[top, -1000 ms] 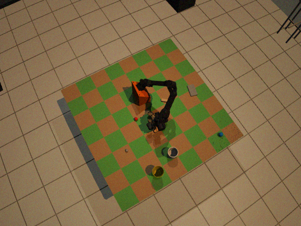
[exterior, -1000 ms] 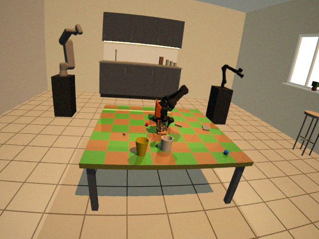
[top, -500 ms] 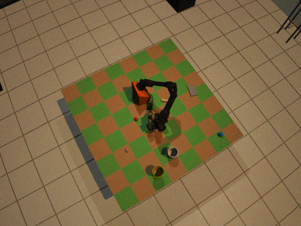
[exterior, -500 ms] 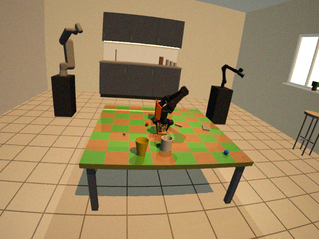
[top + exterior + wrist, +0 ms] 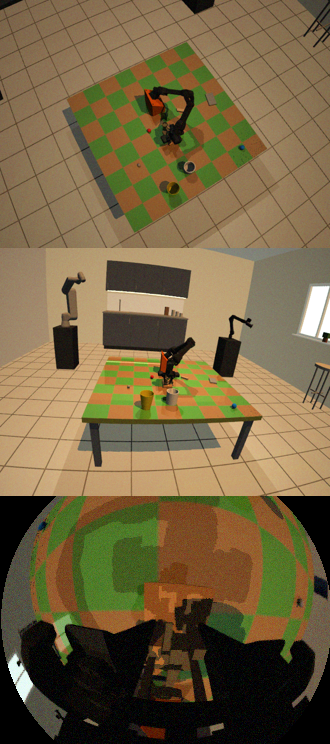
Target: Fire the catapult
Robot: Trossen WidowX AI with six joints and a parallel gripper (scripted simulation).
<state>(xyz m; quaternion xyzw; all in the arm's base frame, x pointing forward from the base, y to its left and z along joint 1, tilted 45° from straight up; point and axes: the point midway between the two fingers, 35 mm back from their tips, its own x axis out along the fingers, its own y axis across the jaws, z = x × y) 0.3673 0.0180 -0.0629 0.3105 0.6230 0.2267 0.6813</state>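
Right now the red ball is 160 mm behind my gripper tip, 120 mm to the right of it and 20 mm below it. From my gripper tip the other things lie so: white mug 280 mm ahead, 20 mm to the right; then wooden catapult 60 mm behind, 30 mm to the left, 20 mm above; then wooden block 220 mm to the left, 180 mm behind, 30 mm below.
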